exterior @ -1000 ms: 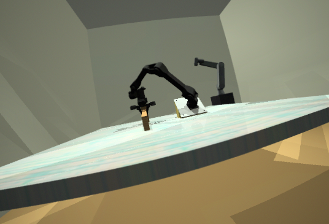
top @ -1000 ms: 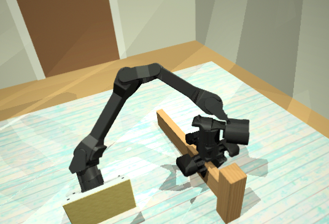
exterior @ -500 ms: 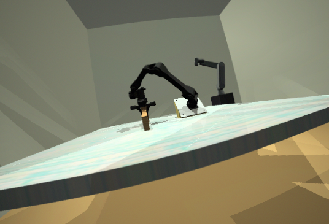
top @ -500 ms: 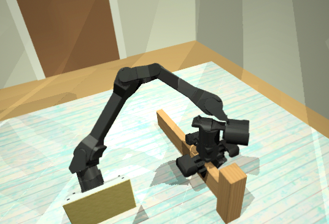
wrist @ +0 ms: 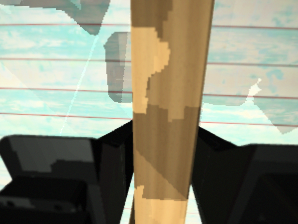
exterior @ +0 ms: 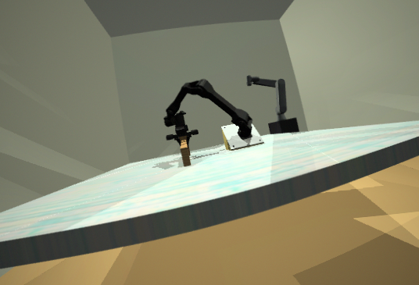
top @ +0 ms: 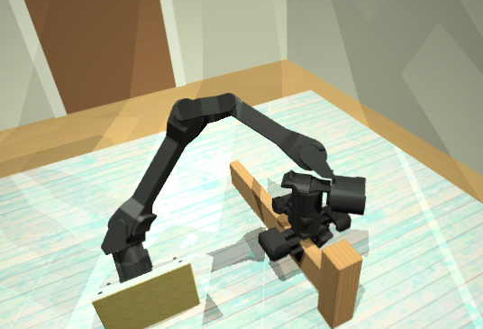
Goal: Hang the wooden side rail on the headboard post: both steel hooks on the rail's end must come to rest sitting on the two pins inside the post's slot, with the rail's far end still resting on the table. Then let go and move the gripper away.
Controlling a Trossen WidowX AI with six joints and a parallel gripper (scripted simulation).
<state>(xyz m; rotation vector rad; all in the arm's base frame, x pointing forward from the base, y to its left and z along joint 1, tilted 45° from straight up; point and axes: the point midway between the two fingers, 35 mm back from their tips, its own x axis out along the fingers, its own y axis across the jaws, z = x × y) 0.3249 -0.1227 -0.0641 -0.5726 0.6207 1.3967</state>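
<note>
My gripper tip is 10 mm past the headboard post, 110 mm to the left of it and 40 mm below it.
</note>
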